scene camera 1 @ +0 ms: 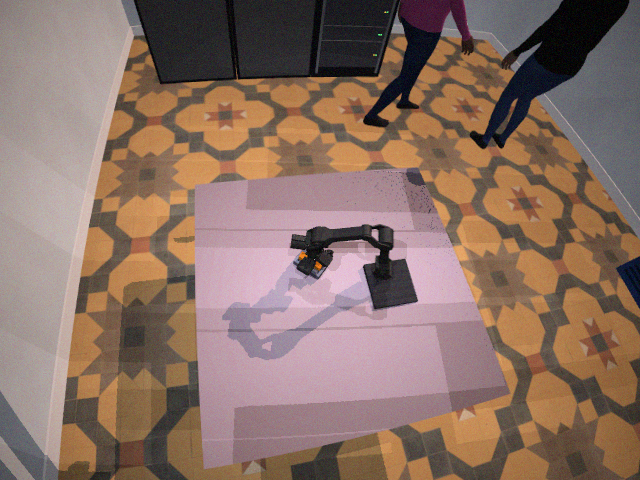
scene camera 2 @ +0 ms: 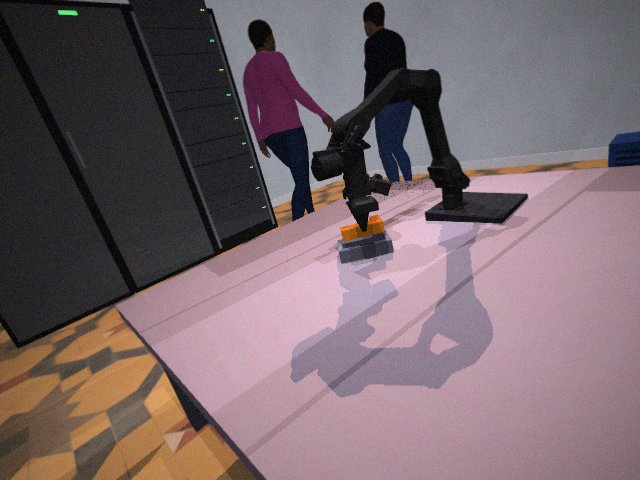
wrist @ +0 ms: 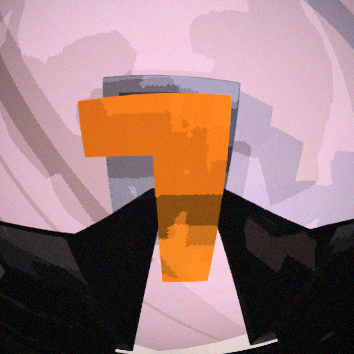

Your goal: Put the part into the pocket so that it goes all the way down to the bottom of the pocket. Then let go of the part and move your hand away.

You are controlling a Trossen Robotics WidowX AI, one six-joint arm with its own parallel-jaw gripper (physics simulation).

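Places are measured from the arm's base along level axes (x ahead, y left, z up), in metres.
Where they show: gripper, between the fingertips: (scene camera 1: 311,261) (scene camera 2: 363,229) (wrist: 186,195); arm's base, origin of its link: (scene camera 1: 380,273) (scene camera 2: 452,206).
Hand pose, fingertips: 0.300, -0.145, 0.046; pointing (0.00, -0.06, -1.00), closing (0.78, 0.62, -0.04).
Things, the pixels of their top centre, and the offset from my fingertips, as dx, dy, dz. Level surfaces: height alone.
- orange part, centre of its top: (wrist: 154,219) (scene camera 2: 359,222) (scene camera 1: 312,257) -0.010, -0.012, +0.017
- grey block with the pocket, centre of its top: (wrist: 165,177) (scene camera 2: 362,239) (scene camera 1: 311,261) -0.008, -0.013, -0.033
- pink table, height of its surface: dz -0.070
The orange part (scene camera 1: 318,266) (scene camera 2: 352,231) (wrist: 192,145) is shaped like an L and held roughly level. My gripper (scene camera 1: 310,265) (scene camera 2: 364,228) (wrist: 186,195) is shut on its long leg. The grey block with the pocket (scene camera 1: 316,275) (scene camera 2: 353,253) (wrist: 130,167) rests on the table under the part. In the wrist view the short leg reaches past the block's left edge, and a strip of the block's far rim shows beyond the part. The part covers most of the pocket. Any gap between part and block is too small to tell.
The arm's dark base plate (scene camera 1: 391,294) (scene camera 2: 496,204) stands on the pink table (scene camera 1: 330,372) (scene camera 2: 522,330), to the right of the block in both scene views. Dark cabinets (scene camera 1: 186,41) (scene camera 2: 82,134) and two people stand beyond the table. Shadows of the arm fall across the tabletop.
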